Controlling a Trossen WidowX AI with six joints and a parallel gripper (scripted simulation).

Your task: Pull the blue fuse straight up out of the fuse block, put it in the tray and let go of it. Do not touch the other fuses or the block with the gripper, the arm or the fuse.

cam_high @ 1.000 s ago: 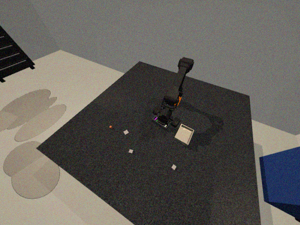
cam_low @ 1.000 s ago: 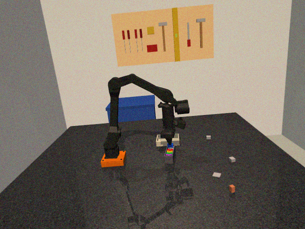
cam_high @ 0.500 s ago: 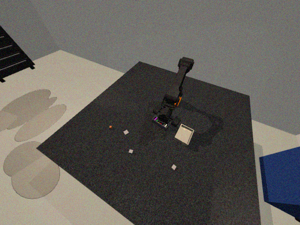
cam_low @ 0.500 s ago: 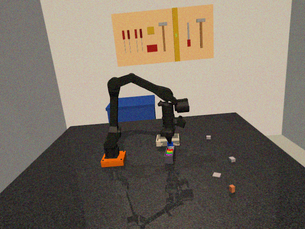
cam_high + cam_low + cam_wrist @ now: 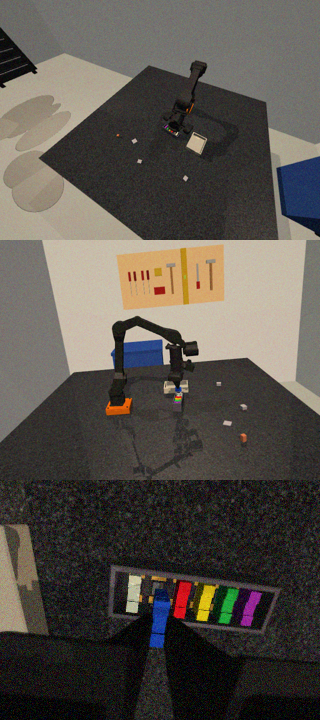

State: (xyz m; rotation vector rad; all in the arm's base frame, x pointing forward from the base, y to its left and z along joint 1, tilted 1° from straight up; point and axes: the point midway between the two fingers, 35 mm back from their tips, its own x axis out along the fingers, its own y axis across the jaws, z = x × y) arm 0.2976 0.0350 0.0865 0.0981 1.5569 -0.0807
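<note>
My gripper tip is now 20 mm to the right of the white fuse and 50 mm above it. Also, from my gripper tip: red fuse 20 mm to the right, 50 mm below; then blue fuse 10 mm below.
</note>
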